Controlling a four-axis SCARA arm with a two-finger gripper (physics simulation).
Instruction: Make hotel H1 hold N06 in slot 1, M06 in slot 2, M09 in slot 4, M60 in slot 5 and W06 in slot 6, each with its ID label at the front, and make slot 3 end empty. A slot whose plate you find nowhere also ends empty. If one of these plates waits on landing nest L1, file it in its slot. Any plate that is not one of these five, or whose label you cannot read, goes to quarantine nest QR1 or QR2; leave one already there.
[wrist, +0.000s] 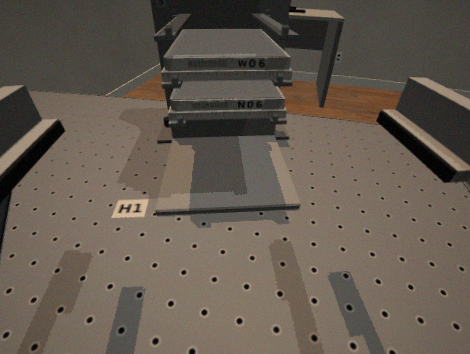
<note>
In view: my gripper (226, 100), a plate W06 (196, 54), a plate N06 (229, 99) and a hotel base plate (203, 175).
</note>
